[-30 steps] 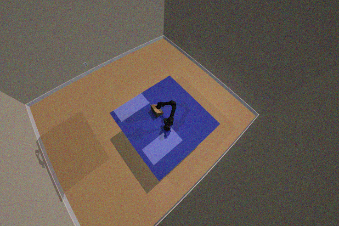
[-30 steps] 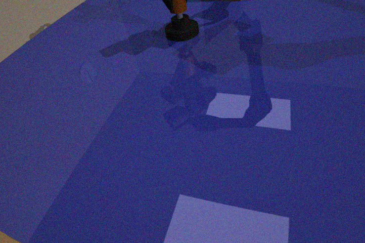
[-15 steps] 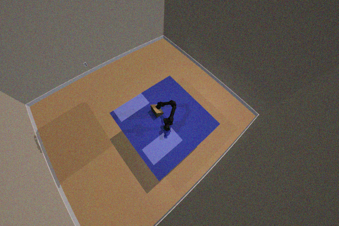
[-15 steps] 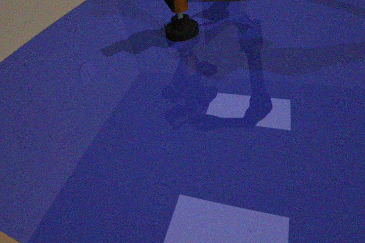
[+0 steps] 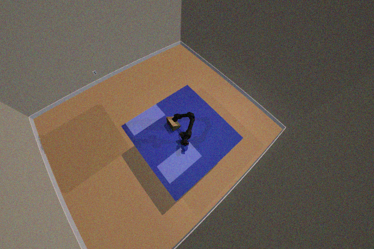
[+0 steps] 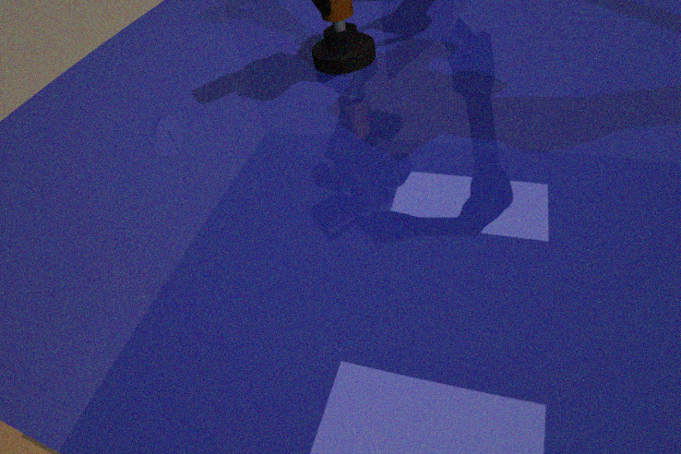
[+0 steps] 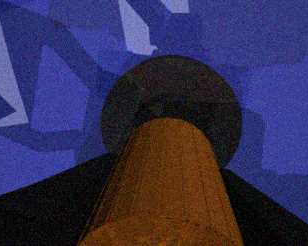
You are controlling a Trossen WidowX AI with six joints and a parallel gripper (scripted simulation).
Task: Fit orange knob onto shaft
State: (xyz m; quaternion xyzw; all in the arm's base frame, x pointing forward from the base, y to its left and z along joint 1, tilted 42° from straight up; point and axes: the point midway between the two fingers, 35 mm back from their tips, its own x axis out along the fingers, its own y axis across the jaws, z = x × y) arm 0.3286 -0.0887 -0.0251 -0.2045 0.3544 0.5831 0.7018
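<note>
The orange knob lies 30 mm above my gripper tip. From my gripper tip the other things lie so: round pedestal: 40 mm below.
</note>
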